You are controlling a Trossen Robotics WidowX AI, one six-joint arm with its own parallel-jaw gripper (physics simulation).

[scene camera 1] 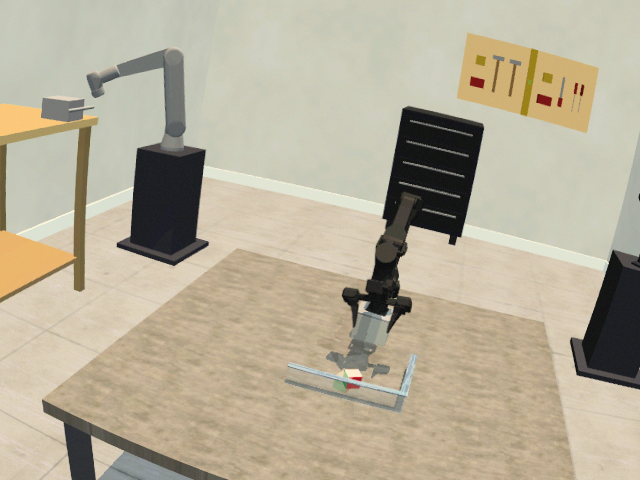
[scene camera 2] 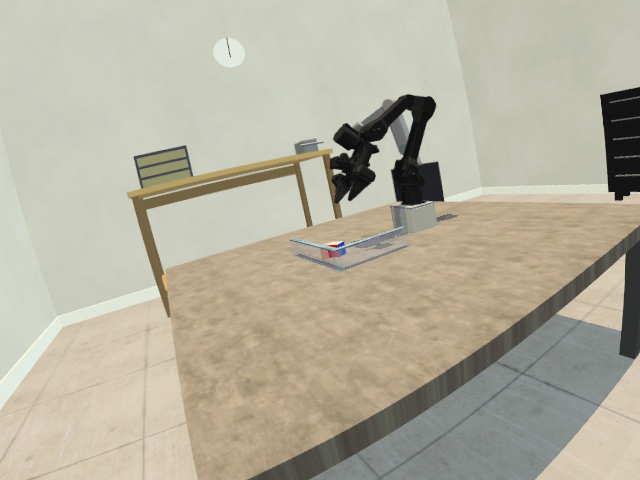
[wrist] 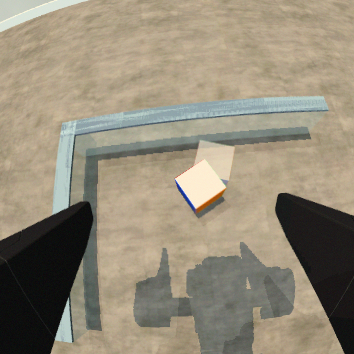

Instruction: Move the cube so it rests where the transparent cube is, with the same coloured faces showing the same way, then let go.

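Note:
The cube rests on the table inside the L-shaped clear wall. In the wrist view its top is white, with blue at lower left, orange at lower right and a thin red edge at upper left. Scene camera 1 shows a red side; scene camera 2 shows red and blue. The transparent cube has a pale top and is turned differently. It partly overlaps the cube, towards the long wall. My gripper is open and empty, high above the table, its fingertips on either side of the cube in the wrist view.
The clear wall has two low arms meeting at a corner. One runs close beyond the transparent cube; the other runs at the left in the wrist view, near my left finger. The arm's pale base block stands on the table.

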